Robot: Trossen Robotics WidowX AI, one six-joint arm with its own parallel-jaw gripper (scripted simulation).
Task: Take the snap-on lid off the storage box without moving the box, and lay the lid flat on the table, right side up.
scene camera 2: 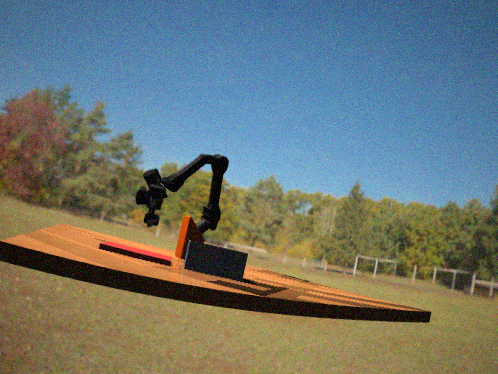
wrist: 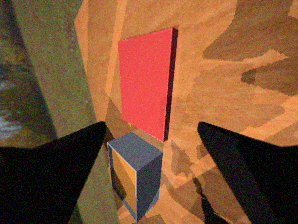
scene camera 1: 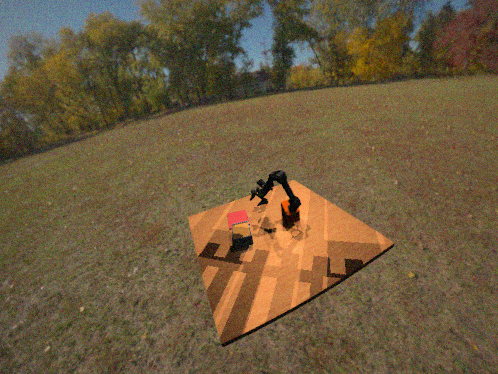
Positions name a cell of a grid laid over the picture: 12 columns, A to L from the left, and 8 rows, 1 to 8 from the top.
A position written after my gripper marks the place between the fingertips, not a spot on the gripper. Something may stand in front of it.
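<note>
There is a blue-grey storage box (scene camera 2: E6), and the wrist view shows that box too (wrist: F6). I can also see a red lid (wrist: F3). As for my gripper (scene camera 2: D5), it is open and holds nothing, and I find it in the wrist view as well (wrist: G5).
</note>
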